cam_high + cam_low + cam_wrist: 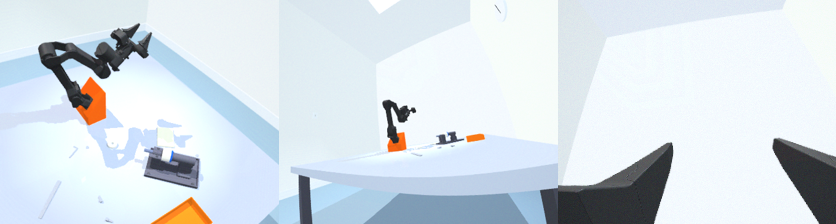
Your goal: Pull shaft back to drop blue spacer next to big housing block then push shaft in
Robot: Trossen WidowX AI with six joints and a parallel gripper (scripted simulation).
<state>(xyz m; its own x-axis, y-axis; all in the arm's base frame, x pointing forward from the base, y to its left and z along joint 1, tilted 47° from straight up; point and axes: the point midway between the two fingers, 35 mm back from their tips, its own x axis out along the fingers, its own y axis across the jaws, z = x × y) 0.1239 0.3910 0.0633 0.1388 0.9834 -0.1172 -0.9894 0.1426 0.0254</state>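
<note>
The grey-blue shaft lies 38 cm below my gripper tip, 36 cm ahead of it and 14 cm to the right of it. From my gripper tip the other things lie so: long grey bar: 60 cm to the right, 46 cm below, 20 cm ahead; thin blue spacer: 38 cm below, 37 cm ahead, 13 cm to the right; cream sheet: 46 cm below, 24 cm ahead, 2 cm to the right.
</note>
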